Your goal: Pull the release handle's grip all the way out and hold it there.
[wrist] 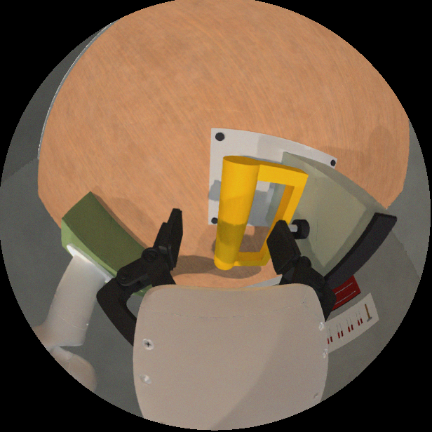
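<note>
The release handle's yellow grip (236, 210) is a thick round bar, joined by a flat yellow bracket to a pale grey-green housing (330, 215) on its right. The housing sits on a white mounting plate (216, 160) with dark screws. A short pin with a black knob (301, 229) stands out beside the bracket. My gripper (229, 226) is open and empty. Its left finger is well left of the grip. Its right finger overlaps the lower bracket in this view. The lower end of the grip lies between the two fingers in the picture; its depth relative to the fingertips is hard to tell.
A green block (102, 235) is at the left, close to the left finger. A black curved piece (362, 247) edges the housing on the right. A red label (346, 294) and a white marked strip (355, 322) are at the lower right. The wooden table top (150, 100) ends at the left.
</note>
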